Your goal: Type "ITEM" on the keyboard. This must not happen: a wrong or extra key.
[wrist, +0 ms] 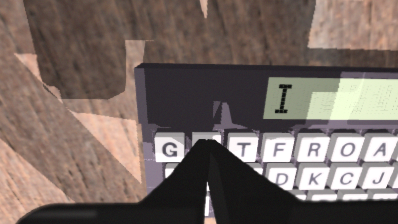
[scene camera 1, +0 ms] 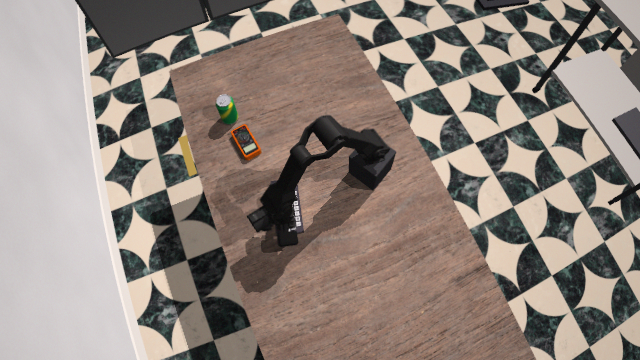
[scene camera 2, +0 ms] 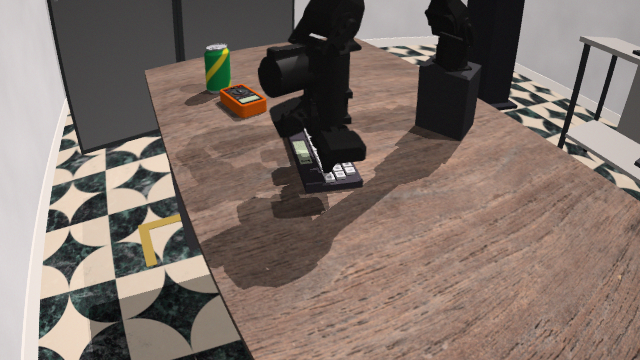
Observation:
In view: my gripper (scene camera 2: 326, 171).
My gripper shows as well in the wrist view (wrist: 205, 147).

